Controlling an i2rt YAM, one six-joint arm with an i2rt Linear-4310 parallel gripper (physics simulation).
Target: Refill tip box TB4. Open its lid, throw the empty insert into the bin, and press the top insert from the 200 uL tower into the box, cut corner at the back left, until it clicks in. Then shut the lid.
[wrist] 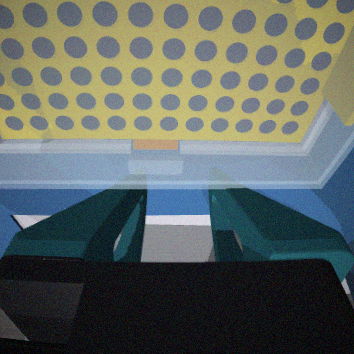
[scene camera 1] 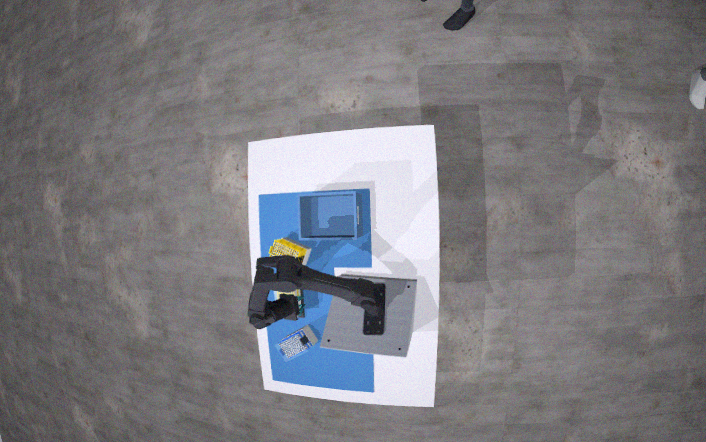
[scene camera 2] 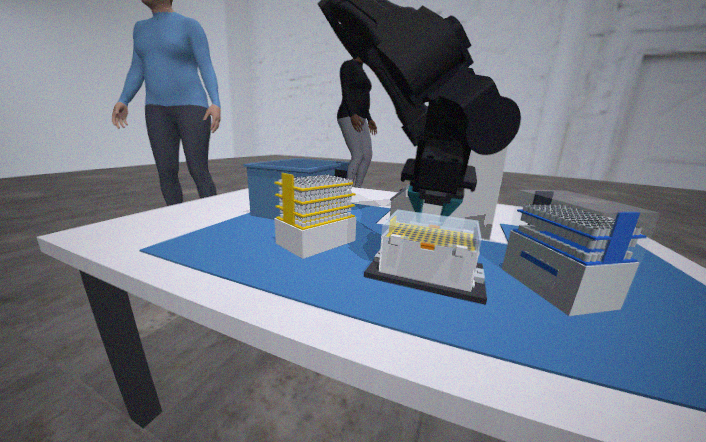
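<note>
The tip box is white, with an orange front latch. Its clear lid is shut over a yellow insert with empty holes. My gripper is partly open and empty, its teal fingertips close to the lid's edge on the robot side, one on each side of the orange tab. Whether they touch the lid is unclear. The tower with yellow inserts full of tips stands beside the box. The blue bin stands behind that tower. Size labels are not legible.
A tower with blue inserts stands on the other side of the box, with a clear cover over it. The tip box sits on a black base on the blue mat. The grey mounting plate lies beside the mat.
</note>
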